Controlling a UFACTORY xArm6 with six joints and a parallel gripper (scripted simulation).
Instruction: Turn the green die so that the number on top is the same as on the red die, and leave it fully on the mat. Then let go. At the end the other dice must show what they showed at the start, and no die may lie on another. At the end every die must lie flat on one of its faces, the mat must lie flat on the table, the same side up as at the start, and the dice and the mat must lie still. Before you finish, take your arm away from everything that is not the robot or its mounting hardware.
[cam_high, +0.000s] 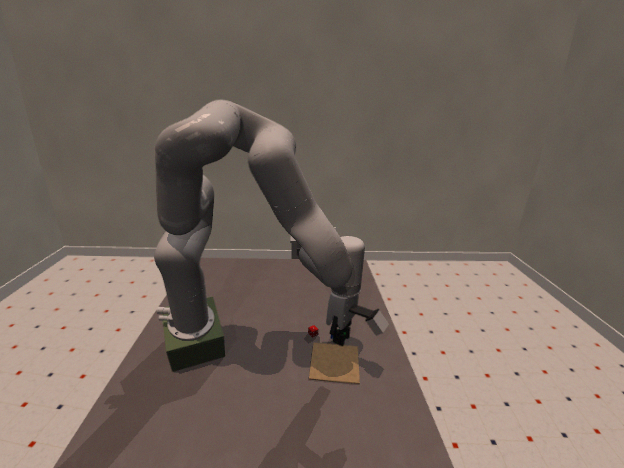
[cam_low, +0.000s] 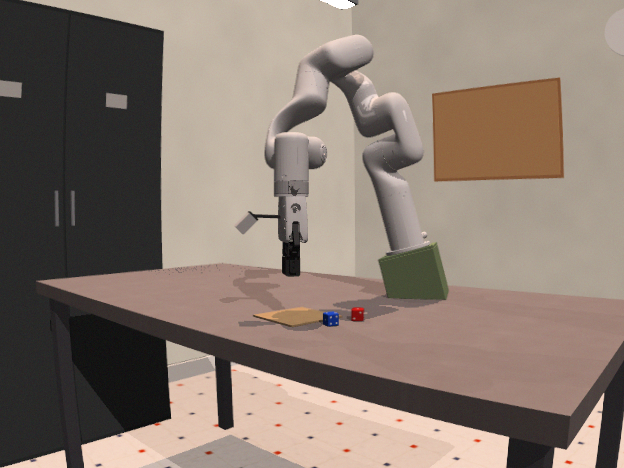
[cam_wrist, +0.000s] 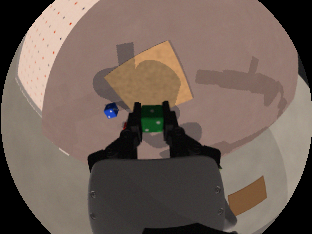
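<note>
My hand is 1 cm above the green die. From my hand the other things lie so: red die: 6 cm behind, 13 cm to the left, 10 cm below; then tan mat: 1 cm behind, 1 cm to the left, 11 cm below; then blue die: 1 cm ahead, 11 cm to the left, 10 cm below.
</note>
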